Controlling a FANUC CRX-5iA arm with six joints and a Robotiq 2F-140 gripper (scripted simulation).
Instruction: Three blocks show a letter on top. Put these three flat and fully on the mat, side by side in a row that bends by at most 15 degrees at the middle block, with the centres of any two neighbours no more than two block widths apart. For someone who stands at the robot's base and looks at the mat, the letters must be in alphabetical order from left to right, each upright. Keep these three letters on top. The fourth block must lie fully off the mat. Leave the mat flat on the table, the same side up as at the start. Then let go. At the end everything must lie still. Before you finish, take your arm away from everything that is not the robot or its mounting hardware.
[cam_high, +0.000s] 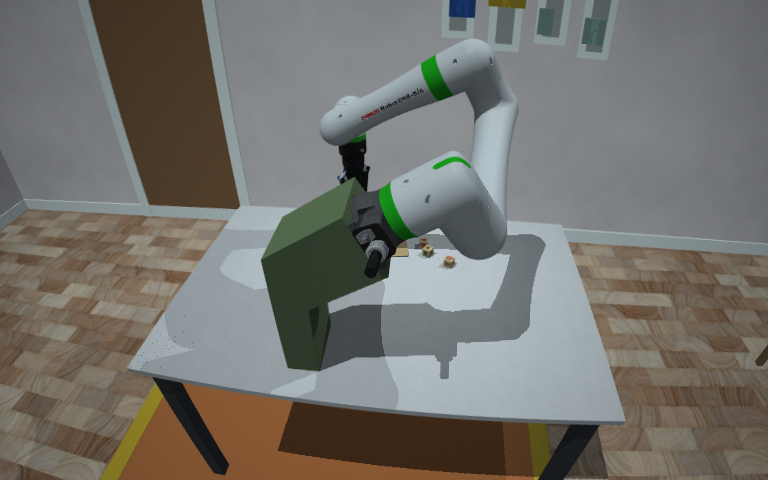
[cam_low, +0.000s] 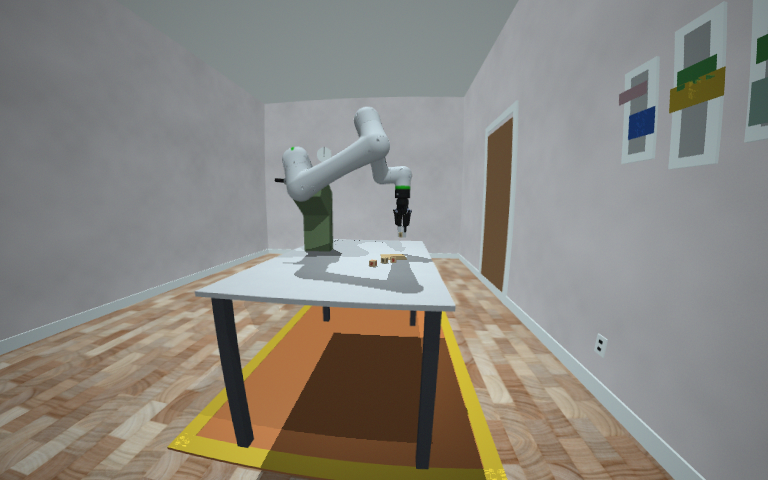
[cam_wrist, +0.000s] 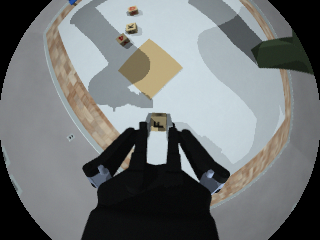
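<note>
Right now the tan mat is 50 mm behind my hand, 120 mm to the right of it and 130 mm below it.
</note>
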